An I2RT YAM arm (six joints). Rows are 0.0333 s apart.
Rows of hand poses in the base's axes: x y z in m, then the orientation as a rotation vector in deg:
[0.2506, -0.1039, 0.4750, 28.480, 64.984, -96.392]
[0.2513, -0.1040, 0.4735, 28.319, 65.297, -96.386]
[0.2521, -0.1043, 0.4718, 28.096, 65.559, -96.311]
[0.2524, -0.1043, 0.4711, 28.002, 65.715, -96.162]
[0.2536, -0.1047, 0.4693, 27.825, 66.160, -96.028]
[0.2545, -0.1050, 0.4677, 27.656, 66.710, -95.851]
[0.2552, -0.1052, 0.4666, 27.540, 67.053, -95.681]
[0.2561, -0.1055, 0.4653, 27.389, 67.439, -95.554]
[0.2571, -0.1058, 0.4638, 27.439, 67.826, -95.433]
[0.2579, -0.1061, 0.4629, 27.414, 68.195, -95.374]
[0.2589, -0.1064, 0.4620, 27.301, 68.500, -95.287]
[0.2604, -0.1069, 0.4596, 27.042, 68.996, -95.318]
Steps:
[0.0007, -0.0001, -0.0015, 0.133, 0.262, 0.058]
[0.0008, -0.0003, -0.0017, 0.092, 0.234, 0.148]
[0.0003, 0.0000, -0.0007, 0.101, 0.076, 0.151]
[0.0012, -0.0004, -0.0018, 0.248, 0.295, 0.154]
[0.0009, -0.0003, -0.0016, 0.332, 0.335, 0.173]
[0.0007, -0.0002, -0.0011, 0.220, 0.189, 0.160]
[0.0009, -0.0003, -0.0013, 0.220, 0.251, 0.139]
[0.0010, -0.0003, -0.0015, 0.308, 0.155, 0.031]
[0.0008, -0.0003, -0.0009, 0.244, 0.208, 0.022]
[0.0010, -0.0003, -0.0009, 0.173, 0.201, 0.095]
[0.0015, -0.0005, -0.0024, 0.196, 0.438, 0.057]

